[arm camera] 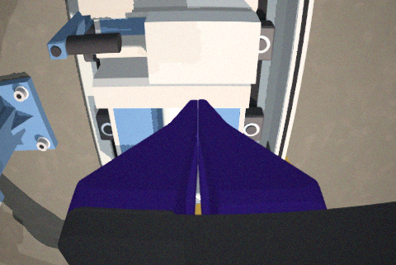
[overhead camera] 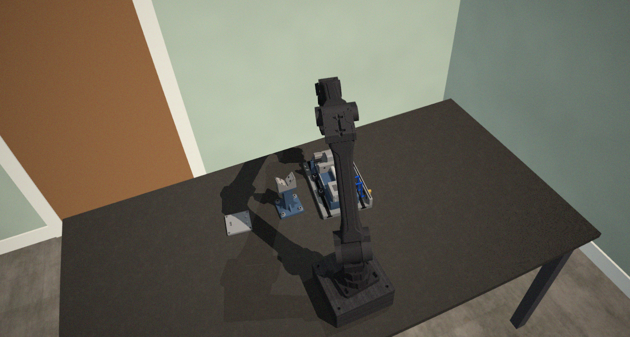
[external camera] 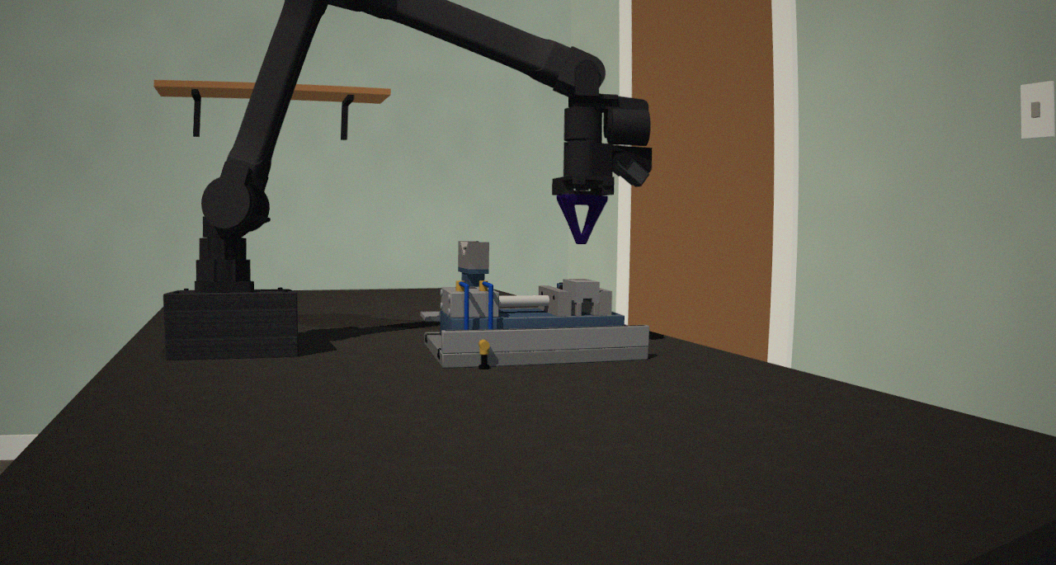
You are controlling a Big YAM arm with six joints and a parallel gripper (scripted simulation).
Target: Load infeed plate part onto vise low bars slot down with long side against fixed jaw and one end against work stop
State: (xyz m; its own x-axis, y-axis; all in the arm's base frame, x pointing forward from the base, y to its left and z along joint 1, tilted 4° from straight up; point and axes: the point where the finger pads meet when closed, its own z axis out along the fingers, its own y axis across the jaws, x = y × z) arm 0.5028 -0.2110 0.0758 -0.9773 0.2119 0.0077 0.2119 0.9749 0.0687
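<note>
Now: the part 8 cm below my hand. Also, from my hand: grey infeed plate 5 cm behind, 43 cm to the left, 17 cm below.
</note>
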